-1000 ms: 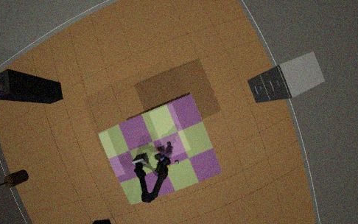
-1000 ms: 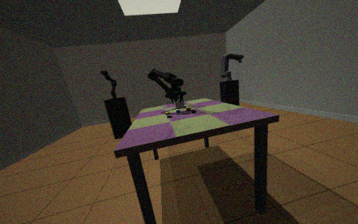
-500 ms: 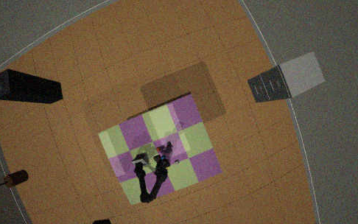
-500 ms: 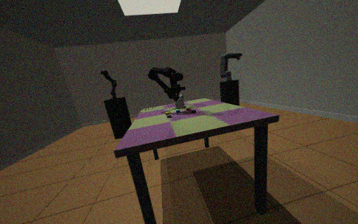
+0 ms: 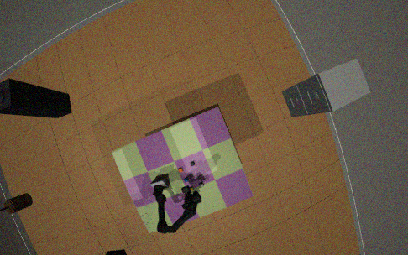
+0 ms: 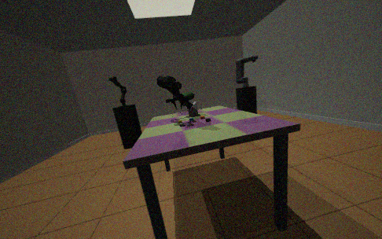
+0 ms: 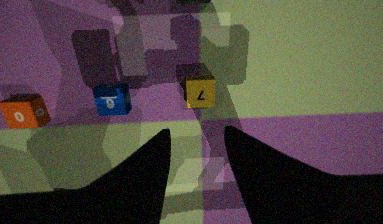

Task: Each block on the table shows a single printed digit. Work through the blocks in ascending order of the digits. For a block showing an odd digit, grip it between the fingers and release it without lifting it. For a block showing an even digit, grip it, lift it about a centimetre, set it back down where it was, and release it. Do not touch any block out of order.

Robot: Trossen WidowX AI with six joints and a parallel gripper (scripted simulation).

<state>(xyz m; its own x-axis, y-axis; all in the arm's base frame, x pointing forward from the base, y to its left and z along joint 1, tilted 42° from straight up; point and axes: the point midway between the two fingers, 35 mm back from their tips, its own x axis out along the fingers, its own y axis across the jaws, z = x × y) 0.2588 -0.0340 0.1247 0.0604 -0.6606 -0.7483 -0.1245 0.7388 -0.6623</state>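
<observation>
Right now my gripper tip is 1 cm to the left of the yellow block and 11 cm above it. Round my gripper tip: grey block: 10 cm ahead, 1 cm to the left, 11 cm below; blue block: 2 cm behind, 9 cm to the left, 11 cm below; orange block: 5 cm behind, 19 cm to the left, 11 cm below.
</observation>
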